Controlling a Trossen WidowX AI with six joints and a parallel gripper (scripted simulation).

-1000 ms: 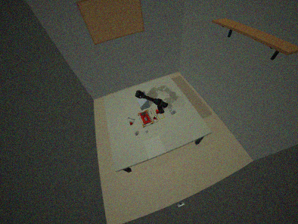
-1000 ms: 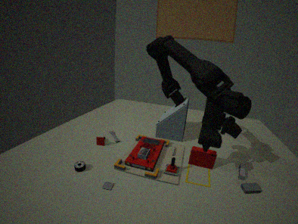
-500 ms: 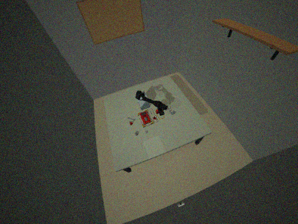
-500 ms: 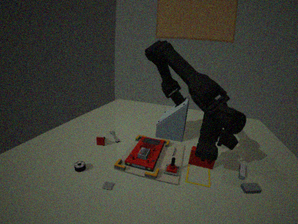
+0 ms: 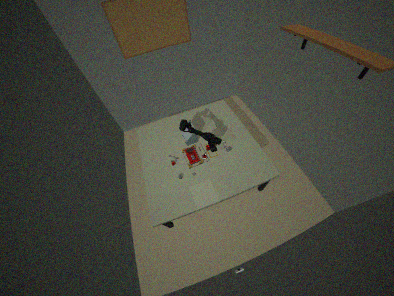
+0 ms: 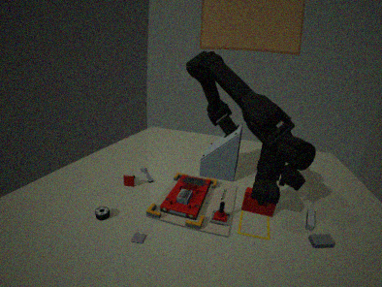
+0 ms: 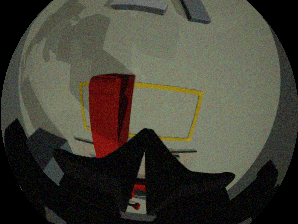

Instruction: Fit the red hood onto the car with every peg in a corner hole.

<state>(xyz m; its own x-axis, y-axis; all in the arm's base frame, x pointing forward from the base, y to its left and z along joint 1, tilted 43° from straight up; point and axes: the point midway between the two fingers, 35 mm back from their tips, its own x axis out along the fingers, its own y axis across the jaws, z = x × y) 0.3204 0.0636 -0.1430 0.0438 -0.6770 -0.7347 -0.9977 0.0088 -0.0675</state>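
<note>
Now: the red hood 30 mm behind my gripper tip and 20 mm below it. Round my gripper tip: dark wheel (170 mm ahead, 400 mm to the right, 40 mm below); grey engine block (10 mm ahead, 210 mm to the right, 30 mm below).
</note>
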